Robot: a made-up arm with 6 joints. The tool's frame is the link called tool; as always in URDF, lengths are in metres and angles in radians.
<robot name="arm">
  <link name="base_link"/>
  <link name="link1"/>
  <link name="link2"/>
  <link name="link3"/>
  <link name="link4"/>
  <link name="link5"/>
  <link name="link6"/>
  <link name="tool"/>
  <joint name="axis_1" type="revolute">
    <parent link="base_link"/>
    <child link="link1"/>
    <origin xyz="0 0 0.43"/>
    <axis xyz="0 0 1"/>
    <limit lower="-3.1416" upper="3.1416" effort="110" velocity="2.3"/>
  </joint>
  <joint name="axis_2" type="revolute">
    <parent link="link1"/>
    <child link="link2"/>
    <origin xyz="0.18 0 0" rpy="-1.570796 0 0"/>
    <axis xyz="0 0 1"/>
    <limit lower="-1.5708" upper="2.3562" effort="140" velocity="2.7"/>
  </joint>
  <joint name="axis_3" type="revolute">
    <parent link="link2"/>
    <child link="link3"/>
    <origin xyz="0 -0.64 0" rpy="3.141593 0 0"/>
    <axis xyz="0 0 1"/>
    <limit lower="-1.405" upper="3.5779" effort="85" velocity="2"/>
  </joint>
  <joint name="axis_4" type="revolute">
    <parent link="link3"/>
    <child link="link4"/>
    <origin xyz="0 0.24 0" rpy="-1.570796 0 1.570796"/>
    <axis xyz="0 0 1"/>
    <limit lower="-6.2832" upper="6.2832" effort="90" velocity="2.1"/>
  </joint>
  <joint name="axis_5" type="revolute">
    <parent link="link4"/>
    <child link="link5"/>
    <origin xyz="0 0 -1.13" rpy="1.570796 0 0"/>
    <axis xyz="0 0 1"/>
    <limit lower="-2.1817" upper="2.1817" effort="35" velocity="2.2"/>
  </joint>
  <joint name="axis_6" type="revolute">
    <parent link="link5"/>
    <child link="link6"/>
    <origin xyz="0 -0.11 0" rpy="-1.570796 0 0"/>
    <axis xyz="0 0 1"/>
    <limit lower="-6.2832" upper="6.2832" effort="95" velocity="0.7"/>
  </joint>
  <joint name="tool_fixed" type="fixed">
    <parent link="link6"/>
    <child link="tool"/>
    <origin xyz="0 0 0" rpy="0 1.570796 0"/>
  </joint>
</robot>
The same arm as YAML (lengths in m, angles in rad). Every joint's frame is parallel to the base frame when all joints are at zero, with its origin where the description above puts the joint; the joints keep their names.
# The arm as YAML. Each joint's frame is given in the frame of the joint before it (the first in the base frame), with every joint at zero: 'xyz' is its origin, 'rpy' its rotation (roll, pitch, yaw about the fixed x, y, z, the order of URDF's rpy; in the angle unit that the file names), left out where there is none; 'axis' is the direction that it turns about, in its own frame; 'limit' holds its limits. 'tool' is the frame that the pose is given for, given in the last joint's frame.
units:
  length: m
  angle: rad
joints:
  - name: axis_1
    type: revolute
    origin:
      xyz: [0.0, 0.0, 0.43]
    axis: [0.0, 0.0, 1.0]
    limit:
      lower: -3.1416
      upper: 3.1416
  - name: axis_2
    type: revolute
    origin:
      xyz: [0.18, 0.0, 0.0]
    axis: [0.0, 1.0, 0.0]
    limit:
      lower: -1.5708
      upper: 2.3562
  - name: axis_3
    type: revolute
    origin:
      xyz: [0.0, 0.0, 0.64]
    axis: [0.0, -1.0, 0.0]
    limit:
      lower: -1.405
      upper: 3.5779
  - name: axis_4
    type: revolute
    origin:
      xyz: [0.0, 0.0, 0.24]
    axis: [-1.0, 0.0, 0.0]
    limit:
      lower: -6.2832
      upper: 6.2832
  - name: axis_5
    type: revolute
    origin:
      xyz: [1.13, 0.0, 0.0]
    axis: [0.0, -1.0, 0.0]
    limit:
      lower: -2.1817
      upper: 2.1817
  - name: axis_6
    type: revolute
    origin:
      xyz: [0.11, 0.0, 0.0]
    axis: [-1.0, 0.0, 0.0]
    limit:
      lower: -6.2832
      upper: 6.2832
tool:
  origin:
    xyz: [0.0, 0.0, 0.0]
    rpy: [0.0, 0.0, 0.0]

